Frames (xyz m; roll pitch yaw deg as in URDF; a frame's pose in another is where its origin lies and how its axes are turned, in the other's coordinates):
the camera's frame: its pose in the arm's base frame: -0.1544 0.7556 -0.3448 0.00 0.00 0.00
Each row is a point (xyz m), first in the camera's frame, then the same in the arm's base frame.
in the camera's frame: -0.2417 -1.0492 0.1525
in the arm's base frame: -0.3961 -0.2936 -0.1923
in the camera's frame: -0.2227 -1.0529 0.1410
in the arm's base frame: -0.3771 -0.2973 -0.2038
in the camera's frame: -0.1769 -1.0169 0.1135
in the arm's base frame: -0.3313 -0.2613 -0.2313
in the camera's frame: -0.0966 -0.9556 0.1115
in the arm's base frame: -0.2510 -0.2000 -0.2333
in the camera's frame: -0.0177 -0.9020 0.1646
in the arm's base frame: -0.1721 -0.1464 -0.1802
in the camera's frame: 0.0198 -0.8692 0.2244
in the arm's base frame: -0.1346 -0.1136 -0.1204
